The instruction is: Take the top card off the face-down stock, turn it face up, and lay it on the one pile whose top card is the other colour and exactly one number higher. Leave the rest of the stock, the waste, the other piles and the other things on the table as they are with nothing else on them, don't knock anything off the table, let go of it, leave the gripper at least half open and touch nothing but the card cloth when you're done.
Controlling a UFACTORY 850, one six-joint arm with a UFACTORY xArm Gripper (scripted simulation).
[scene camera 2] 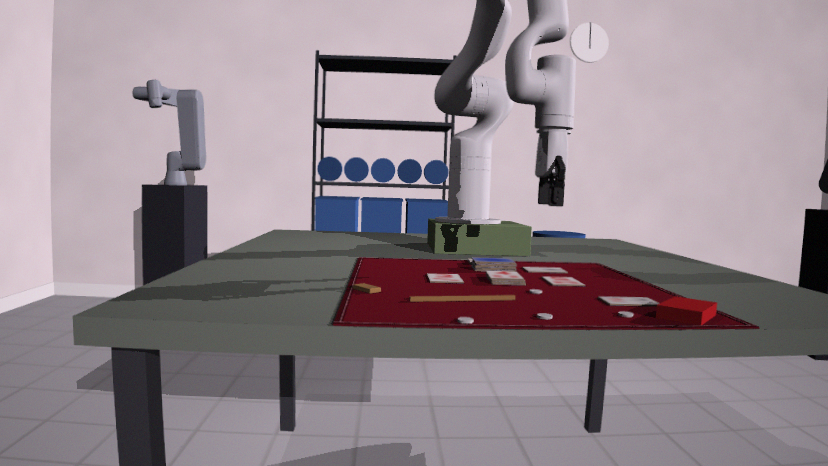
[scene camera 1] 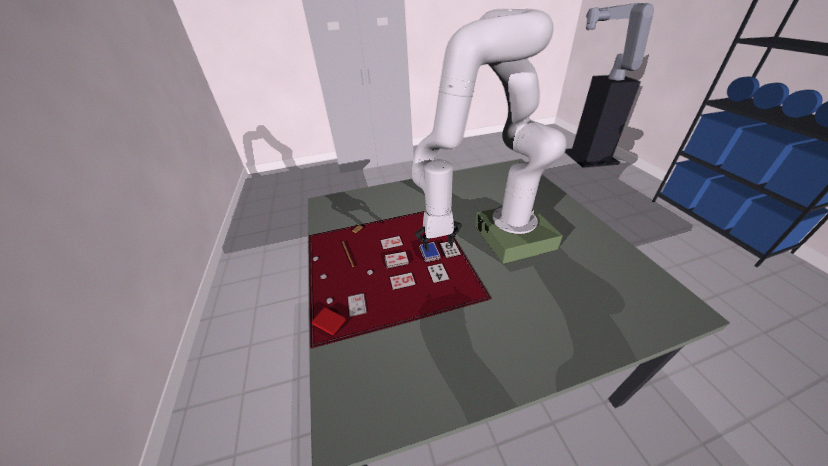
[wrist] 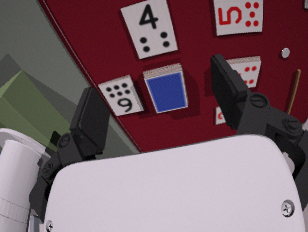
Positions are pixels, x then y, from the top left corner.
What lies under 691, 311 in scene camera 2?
A red box.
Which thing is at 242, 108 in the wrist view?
My gripper.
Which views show my gripper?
Scene camera 2, scene camera 1 and the wrist view: all of them.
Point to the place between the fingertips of my gripper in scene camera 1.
At 438, 246
